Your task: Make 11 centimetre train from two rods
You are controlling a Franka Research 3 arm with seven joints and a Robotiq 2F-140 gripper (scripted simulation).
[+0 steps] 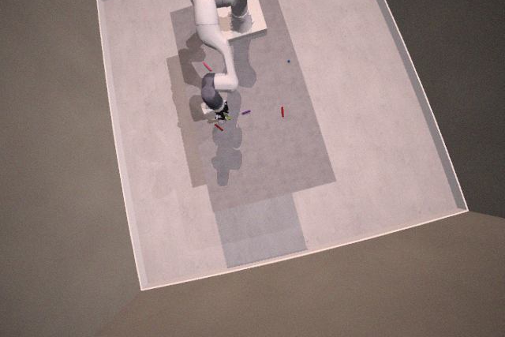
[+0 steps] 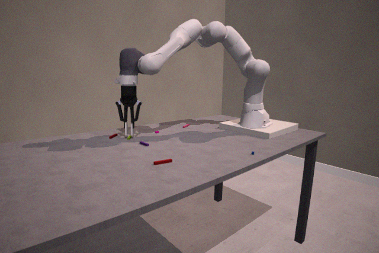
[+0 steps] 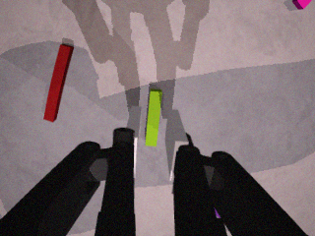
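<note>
Now: hand 50 mm above the lime rod. Round my hand: red rod: 80 mm ahead, 390 mm to the left, 50 mm below; magenta rod: 180 mm behind, 10 mm to the right, 50 mm below; purple rod: 140 mm to the left, 50 mm below.
</note>
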